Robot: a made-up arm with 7 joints. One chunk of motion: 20 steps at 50 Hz.
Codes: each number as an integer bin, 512 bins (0 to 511) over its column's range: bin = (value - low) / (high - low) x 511, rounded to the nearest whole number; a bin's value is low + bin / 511 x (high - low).
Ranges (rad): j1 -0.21..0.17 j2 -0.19..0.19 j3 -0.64..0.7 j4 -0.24..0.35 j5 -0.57..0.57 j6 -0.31..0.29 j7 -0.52..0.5
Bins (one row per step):
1: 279 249 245 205 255 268 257
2: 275 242 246 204 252 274 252
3: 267 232 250 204 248 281 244
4: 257 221 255 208 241 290 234
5: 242 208 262 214 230 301 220
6: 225 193 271 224 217 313 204
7: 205 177 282 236 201 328 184
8: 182 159 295 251 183 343 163
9: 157 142 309 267 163 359 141
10: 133 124 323 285 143 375 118
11: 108 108 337 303 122 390 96
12: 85 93 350 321 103 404 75
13: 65 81 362 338 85 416 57
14: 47 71 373 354 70 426 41
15: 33 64 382 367 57 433 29
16: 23 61 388 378 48 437 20
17: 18 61 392 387 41 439 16
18: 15 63 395 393 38 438 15
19: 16 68 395 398 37 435 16
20: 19 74 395 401 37 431 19
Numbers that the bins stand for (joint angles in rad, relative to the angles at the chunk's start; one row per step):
1: -0.0025 -0.0048 0.0025 -0.0033 -0.0011 0.0047 -0.0070
2: -0.0055 -0.0100 0.0051 -0.0045 -0.0078 0.0117 -0.0170
3: -0.0114 -0.0175 0.0156 -0.0045 -0.0167 0.0199 -0.0330
4: -0.0189 -0.0257 0.0287 0.0002 -0.0323 0.0305 -0.0529
5: -0.0300 -0.0353 0.0470 0.0071 -0.0569 0.0434 -0.0809
6: -0.0427 -0.0465 0.0706 0.0186 -0.0859 0.0575 -0.1128
7: -0.0576 -0.0584 0.0995 0.0325 -0.1216 0.0751 -0.1527
8: -0.0747 -0.0718 0.1336 0.0498 -0.1617 0.0927 -0.1946
9: -0.0932 -0.0844 0.1703 0.0683 -0.2064 0.1115 -0.2386
10: -0.1111 -0.0978 0.2070 0.0891 -0.2510 0.1303 -0.2845
11: -0.1297 -0.1097 0.2437 0.1098 -0.2978 0.1479 -0.3284
12: -0.1468 -0.1208 0.2778 0.1306 -0.3402 0.1644 -0.3703
13: -0.1617 -0.1298 0.3093 0.1503 -0.3804 0.1785 -0.4062
14: -0.1750 -0.1372 0.3381 0.1687 -0.4138 0.1902 -0.4382
15: -0.1855 -0.1424 0.3617 0.1837 -0.4428 0.1984 -0.4621
16: -0.1929 -0.1446 0.3775 0.1964 -0.4629 0.2031 -0.4801
17: -0.1966 -0.1446 0.3879 0.2068 -0.4785 0.2055 -0.4881
18: -0.1988 -0.1432 0.3958 0.2138 -0.4852 0.2043 -0.4901
19: -0.1981 -0.1394 0.3958 0.2195 -0.4875 0.2008 -0.4881
20: -0.1959 -0.1350 0.3958 0.2230 -0.4875 0.1961 -0.4821

